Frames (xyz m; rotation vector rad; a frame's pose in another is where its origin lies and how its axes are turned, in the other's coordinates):
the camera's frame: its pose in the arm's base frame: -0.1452 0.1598 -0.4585 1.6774 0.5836 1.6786
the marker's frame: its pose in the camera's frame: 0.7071 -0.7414 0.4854 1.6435 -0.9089 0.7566
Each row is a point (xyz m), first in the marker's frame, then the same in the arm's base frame.
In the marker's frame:
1: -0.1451 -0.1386 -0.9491
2: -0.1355 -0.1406 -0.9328
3: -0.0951 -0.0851 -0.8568
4: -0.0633 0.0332 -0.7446
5: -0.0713 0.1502 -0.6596
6: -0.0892 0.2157 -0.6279
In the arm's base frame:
1: 0.3820 0.4563 0.2329
2: 0.3883 0.4726 0.2253
3: 0.4426 0.5077 0.1460
4: 0.5143 0.5273 -0.0026
5: 0.5523 0.5138 -0.1417
6: 0.5630 0.4900 -0.2119

